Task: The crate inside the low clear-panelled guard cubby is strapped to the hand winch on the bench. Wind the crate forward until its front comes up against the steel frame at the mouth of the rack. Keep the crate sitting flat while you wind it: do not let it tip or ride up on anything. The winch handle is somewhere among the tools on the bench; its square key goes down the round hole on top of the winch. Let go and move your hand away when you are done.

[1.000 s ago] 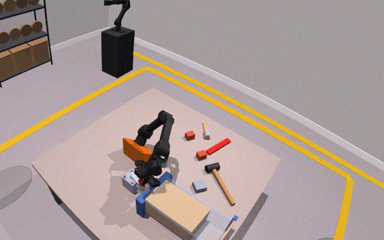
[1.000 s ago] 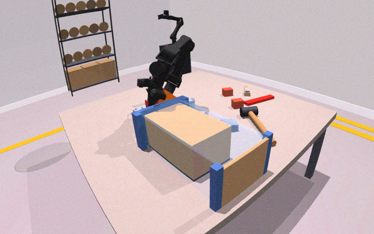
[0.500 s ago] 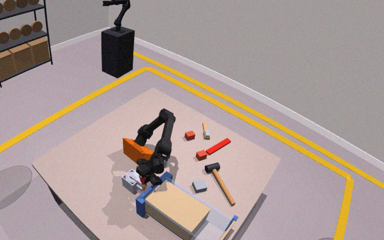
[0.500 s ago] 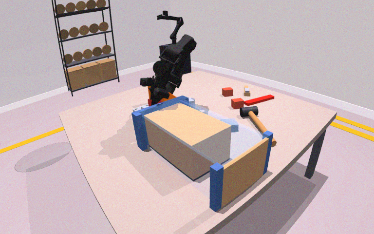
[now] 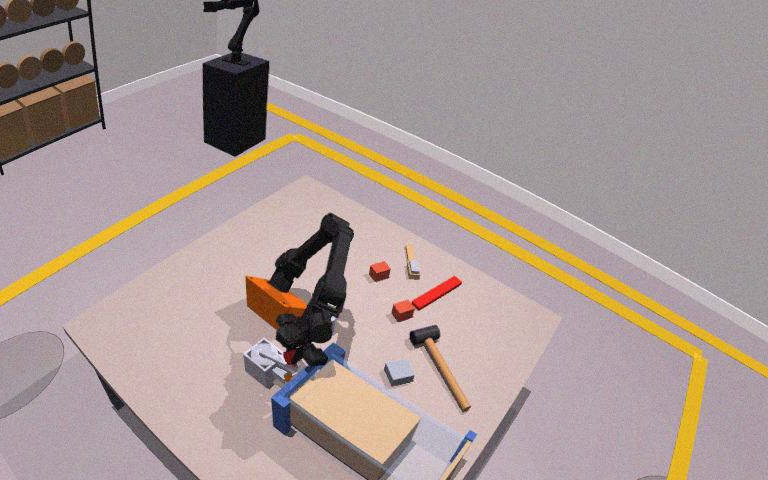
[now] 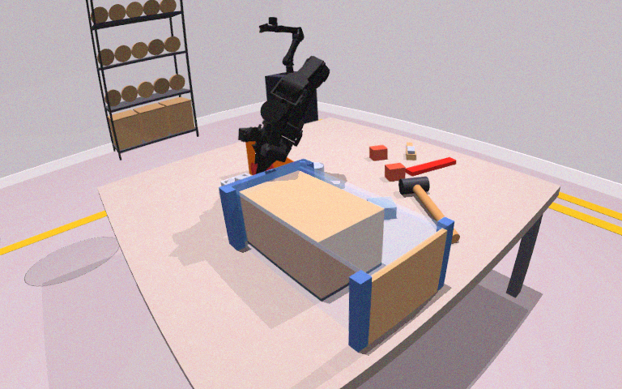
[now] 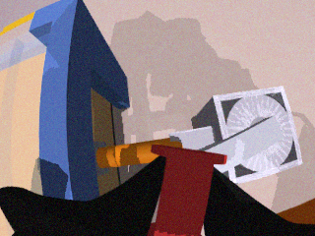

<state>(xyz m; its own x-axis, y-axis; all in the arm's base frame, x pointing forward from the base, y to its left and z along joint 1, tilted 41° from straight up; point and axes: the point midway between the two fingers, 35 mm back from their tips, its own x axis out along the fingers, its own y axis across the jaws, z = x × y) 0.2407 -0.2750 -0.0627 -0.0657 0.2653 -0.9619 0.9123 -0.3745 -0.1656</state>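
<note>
Right now my gripper tip is 3 cm past the winch handle, 3 cm above it and 1 cm to the right of it. The rest, counted from my gripper tip: red knob: 2 cm to the left, 1 cm ahead; grey hand winch: 11 cm behind, 10 cm below, 1 cm to the right; blue steel frame: 7 cm ahead, 3 cm below, 2 cm to the right.
</note>
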